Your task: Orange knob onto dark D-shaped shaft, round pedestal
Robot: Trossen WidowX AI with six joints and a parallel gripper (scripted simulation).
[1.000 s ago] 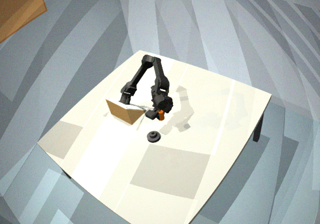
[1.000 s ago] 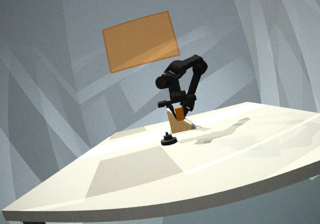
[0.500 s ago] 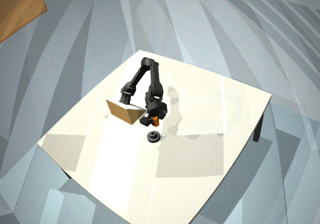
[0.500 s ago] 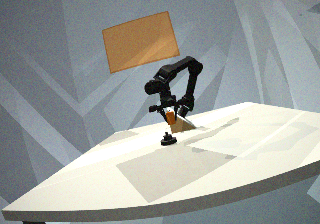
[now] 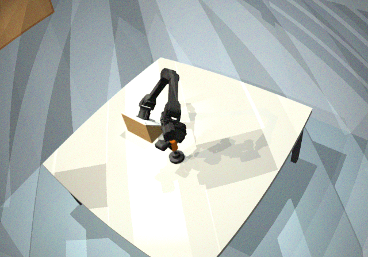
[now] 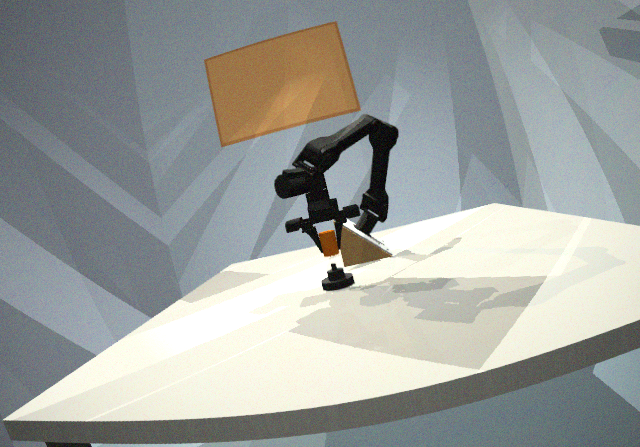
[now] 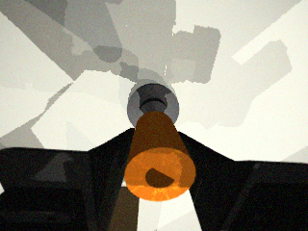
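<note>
Now: gripper tip 60 mm above the round dark pedestal. Round my gripper tip: orange knob: 20 mm above.
</note>
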